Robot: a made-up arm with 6 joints. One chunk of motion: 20 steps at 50 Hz.
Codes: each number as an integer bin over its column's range. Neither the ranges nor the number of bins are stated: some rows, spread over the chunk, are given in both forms.
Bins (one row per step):
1: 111 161 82 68 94 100
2: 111 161 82 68 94 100
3: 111 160 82 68 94 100
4: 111 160 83 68 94 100
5: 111 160 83 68 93 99
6: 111 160 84 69 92 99
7: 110 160 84 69 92 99
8: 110 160 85 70 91 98
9: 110 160 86 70 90 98
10: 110 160 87 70 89 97
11: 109 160 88 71 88 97
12: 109 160 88 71 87 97
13: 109 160 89 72 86 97
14: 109 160 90 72 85 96
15: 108 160 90 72 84 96
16: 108 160 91 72 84 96
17: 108 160 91 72 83 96
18: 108 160 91 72 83 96
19: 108 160 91 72 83 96
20: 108 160 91 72 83 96
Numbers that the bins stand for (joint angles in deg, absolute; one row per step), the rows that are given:
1: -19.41 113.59 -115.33 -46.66 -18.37 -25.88
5: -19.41 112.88 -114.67 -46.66 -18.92 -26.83
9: -20.59 112.88 -112.67 -45.09 -20.56 -27.77
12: -21.77 112.88 -111.33 -44.31 -22.21 -28.71
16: -22.94 112.88 -109.33 -43.53 -23.85 -29.65
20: -22.94 112.88 -109.33 -43.53 -24.40 -29.65
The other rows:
2: -19.41 113.59 -115.33 -46.66 -18.37 -25.88
3: -19.41 112.88 -115.33 -46.66 -18.37 -25.88
4: -19.41 112.88 -114.67 -46.66 -18.37 -25.88
6: -19.41 112.88 -114.00 -45.88 -19.47 -26.83
7: -20.59 112.88 -114.00 -45.88 -19.47 -26.83
8: -20.59 112.88 -113.33 -45.09 -20.01 -27.77
10: -20.59 112.88 -112.00 -45.09 -21.11 -28.71
11: -21.77 112.88 -111.33 -44.31 -21.66 -28.71
13: -21.77 112.88 -110.67 -43.53 -22.76 -28.71
14: -21.77 112.88 -110.00 -43.53 -23.30 -29.65
15: -22.94 112.88 -110.00 -43.53 -23.85 -29.65
17: -22.94 112.88 -109.33 -43.53 -24.40 -29.65
18: -22.94 112.88 -109.33 -43.53 -24.40 -29.65
19: -22.94 112.88 -109.33 -43.53 -24.40 -29.65

